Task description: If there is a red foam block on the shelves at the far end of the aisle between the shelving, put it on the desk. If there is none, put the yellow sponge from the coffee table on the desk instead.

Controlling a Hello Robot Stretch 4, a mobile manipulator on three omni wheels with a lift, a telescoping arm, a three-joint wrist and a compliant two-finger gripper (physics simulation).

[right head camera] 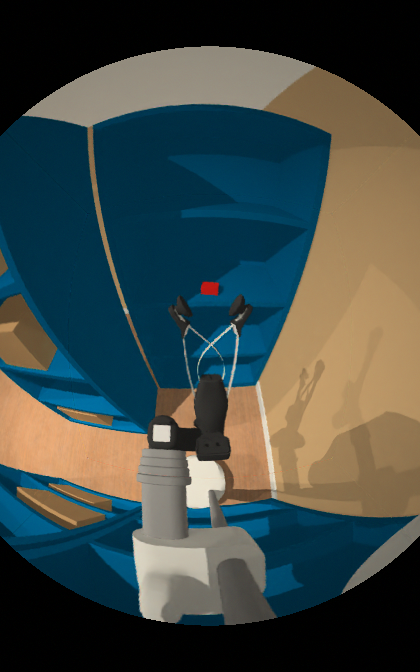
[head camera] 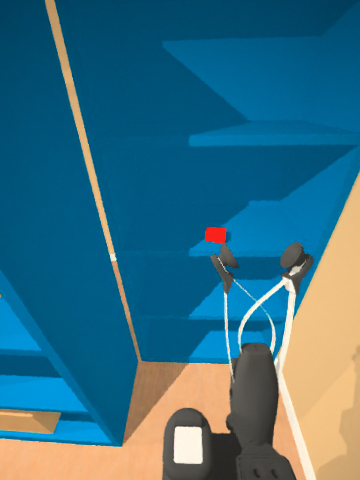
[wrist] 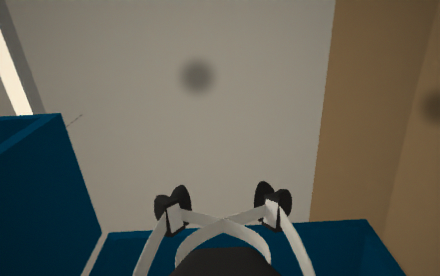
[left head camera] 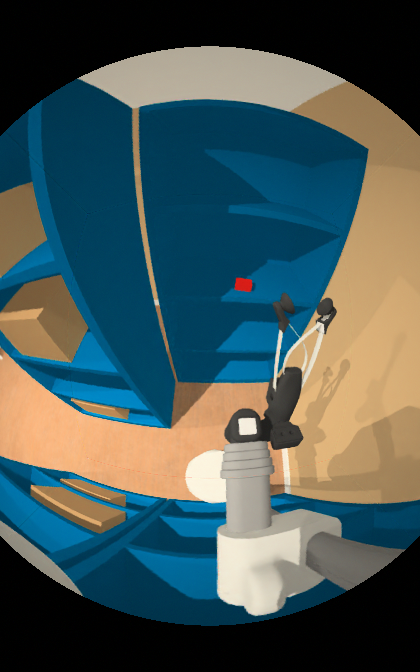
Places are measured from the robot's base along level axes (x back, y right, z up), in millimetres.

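Pixels of known places: gripper, between the fingertips: [head camera: 261, 242] [wrist: 222, 198].
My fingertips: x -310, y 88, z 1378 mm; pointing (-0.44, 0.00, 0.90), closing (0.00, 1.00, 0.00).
Behind a point stands the place of what it marks.
A red foam block [head camera: 215, 235] {x -903, y 124, z 1002 mm} [left head camera: 243, 285] [right head camera: 210, 288] lies on a middle shelf of the blue shelf unit [head camera: 270, 140] {x -840, y 264, z 1403 mm} [left head camera: 280, 210] [right head camera: 240, 211], near that shelf's front edge. My gripper [head camera: 260, 259] {x -310, y 88, z 1378 mm} [left head camera: 305, 303] [right head camera: 210, 307] [wrist: 222, 198] {x -310, y 88, z 1378 mm} is open and empty, its fingers wide apart. It is in front of the unit and apart from the block. In the head camera view the block shows just past the left fingertip; in the right head camera view it shows between and beyond the fingertips. The wrist view is tilted up and does not show the block. The desk and yellow sponge do not show.
A tan wall [head camera: 330, 300] {x -703, y 597, z 806 mm} [left head camera: 380, 300] [right head camera: 370, 300] stands close on the right. Another blue shelf unit [head camera: 75, 280] {x -573, y -357, z 1048 mm} [left head camera: 100, 250] with cardboard boxes [left head camera: 50, 320] [right head camera: 30, 335] stands on the left. More blue shelving with boxes [left head camera: 80, 507] [right head camera: 60, 506] is at the bottom.
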